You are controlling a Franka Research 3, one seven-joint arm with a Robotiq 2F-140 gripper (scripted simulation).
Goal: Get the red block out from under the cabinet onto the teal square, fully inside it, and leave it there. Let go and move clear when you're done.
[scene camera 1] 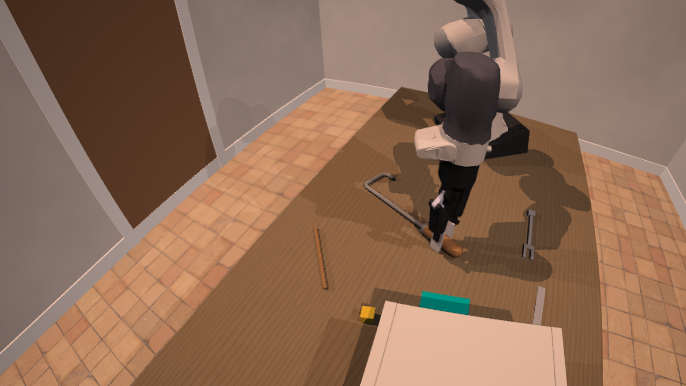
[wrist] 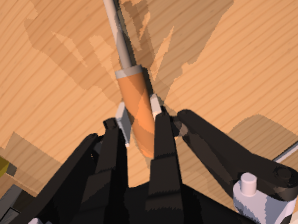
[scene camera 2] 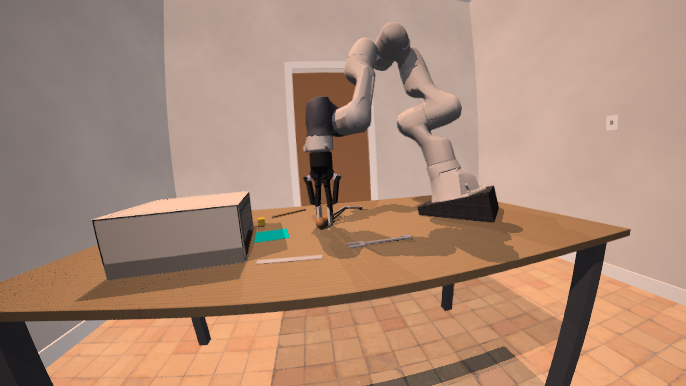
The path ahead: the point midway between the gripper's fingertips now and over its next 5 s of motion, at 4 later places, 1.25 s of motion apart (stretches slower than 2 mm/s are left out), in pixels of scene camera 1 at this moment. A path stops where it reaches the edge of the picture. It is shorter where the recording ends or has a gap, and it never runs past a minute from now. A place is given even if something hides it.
The gripper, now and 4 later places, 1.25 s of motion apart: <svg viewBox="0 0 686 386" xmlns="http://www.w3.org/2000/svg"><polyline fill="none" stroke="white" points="440,244 446,242 471,240 494,238 500,237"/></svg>
